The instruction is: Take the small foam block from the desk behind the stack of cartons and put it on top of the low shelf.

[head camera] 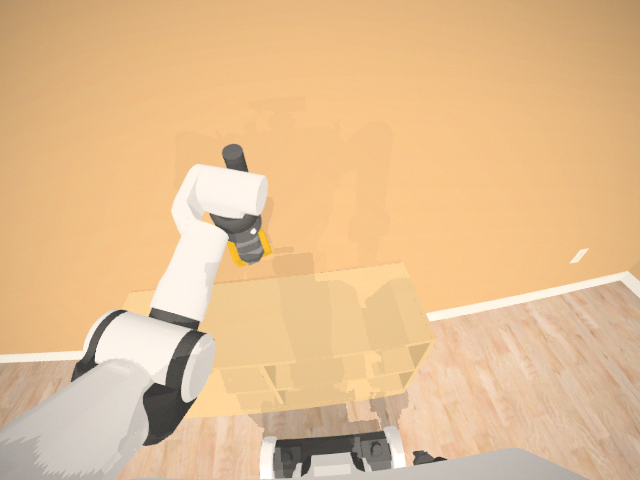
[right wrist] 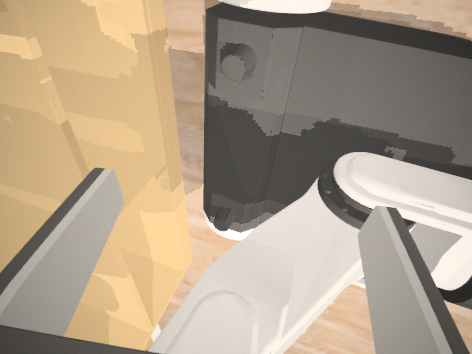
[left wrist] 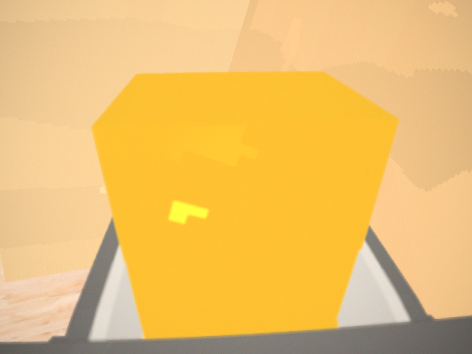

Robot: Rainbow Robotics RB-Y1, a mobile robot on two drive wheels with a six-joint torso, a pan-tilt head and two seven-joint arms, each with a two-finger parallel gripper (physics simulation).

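Frame: origin at the robot's base, x ahead, y left, z up, level; millimetres.
Seen in the pictures: left gripper, between the fingertips: (head camera: 251, 248) (left wrist: 234, 200); right gripper, between the fingertips: (right wrist: 240, 202).
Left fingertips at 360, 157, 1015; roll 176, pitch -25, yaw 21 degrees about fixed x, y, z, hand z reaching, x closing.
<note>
A point is followed by its place in that frame, as x, y, z.
The small foam block (head camera: 265, 242) @[341, 114, 1050] (left wrist: 240, 200) @[334, 183, 1043] is yellow and sits between the fingers of my left gripper (head camera: 251, 258) @[360, 157, 1015], which is shut on it. In the head view the gripper and block show in front of the wall, near the back edge of the low shelf (head camera: 320, 320) @[385, 1, 611] (right wrist: 120, 165) @[347, 209, 141]; their height above its top is hard to tell. The shelf is light wood with open compartments at its front. My right gripper (right wrist: 240, 202) @[-105, -243, 542] is open and empty, beside the robot's base, with the shelf to the left in the right wrist view. The desk and the cartons do not show.
The orange wall (head camera: 413, 155) @[655, -340, 1096] stands right behind the shelf. My dark base (head camera: 330, 446) @[35, 2, 191] (right wrist: 310, 90) @[-107, -137, 169] is close to the shelf's front, with a narrow strip of wooden floor (head camera: 506, 372) @[283, -998, 1] (right wrist: 185, 120) @[211, 100, 1] between them. A white baseboard (head camera: 516, 299) @[698, -1280, 63] runs along the wall.
</note>
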